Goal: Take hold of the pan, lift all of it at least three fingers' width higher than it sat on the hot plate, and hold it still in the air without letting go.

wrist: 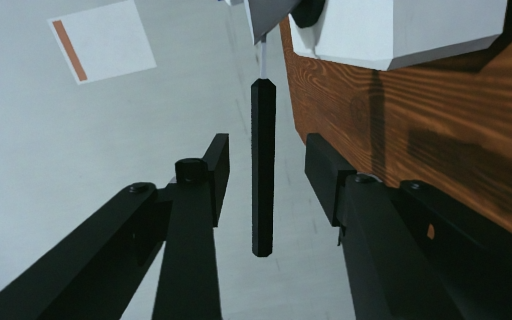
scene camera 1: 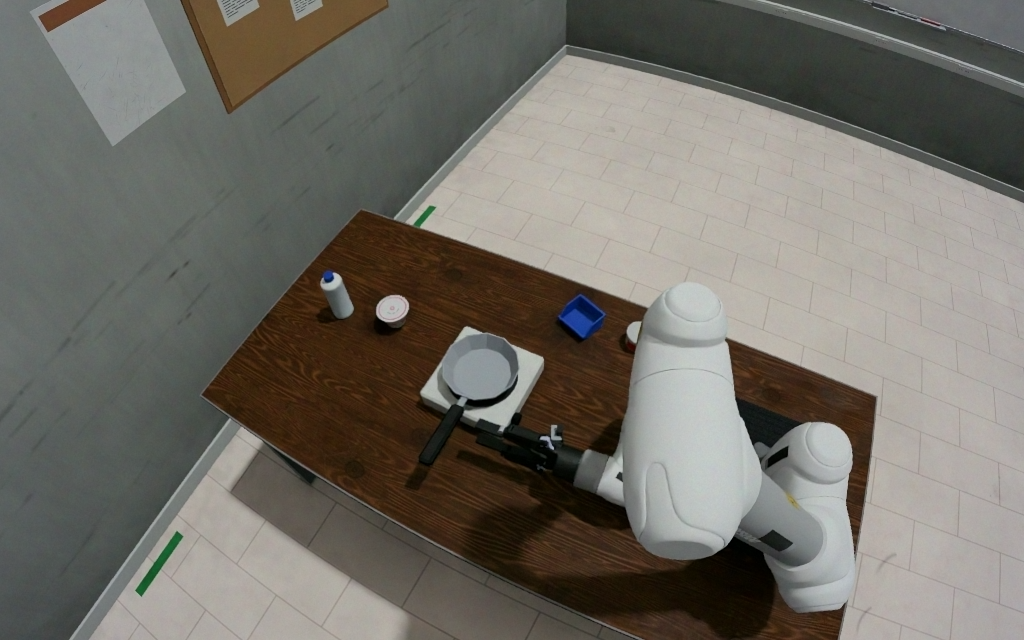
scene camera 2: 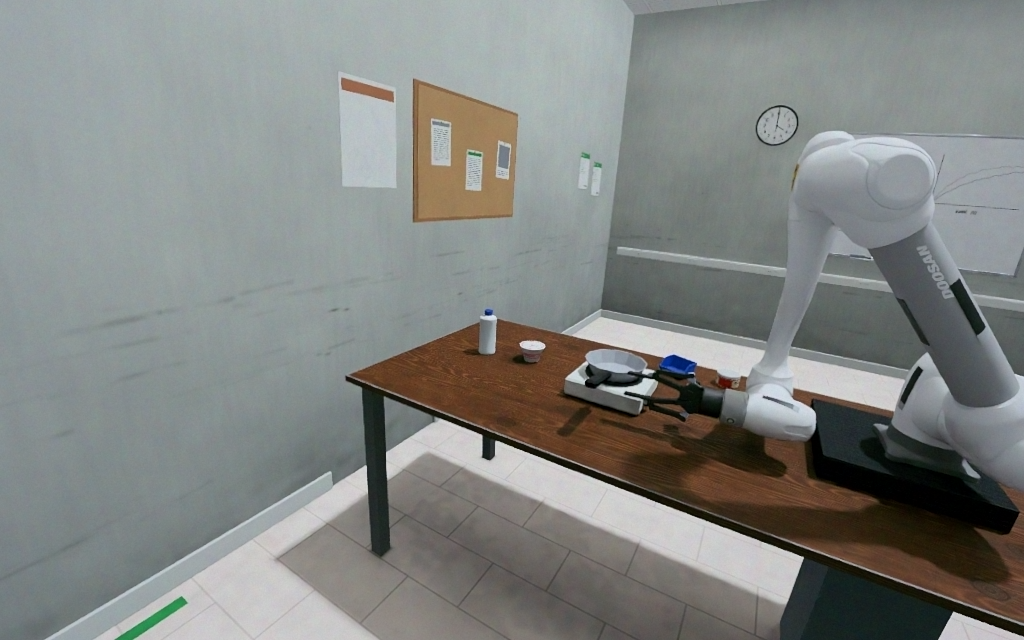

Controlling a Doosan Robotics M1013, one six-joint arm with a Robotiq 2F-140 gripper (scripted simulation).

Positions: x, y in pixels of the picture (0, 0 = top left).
Scene:
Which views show the hot plate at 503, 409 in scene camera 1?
The wrist view, scene camera 1 and scene camera 2: all of them.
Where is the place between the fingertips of my gripper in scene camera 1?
477, 430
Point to a grey pan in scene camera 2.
603, 362

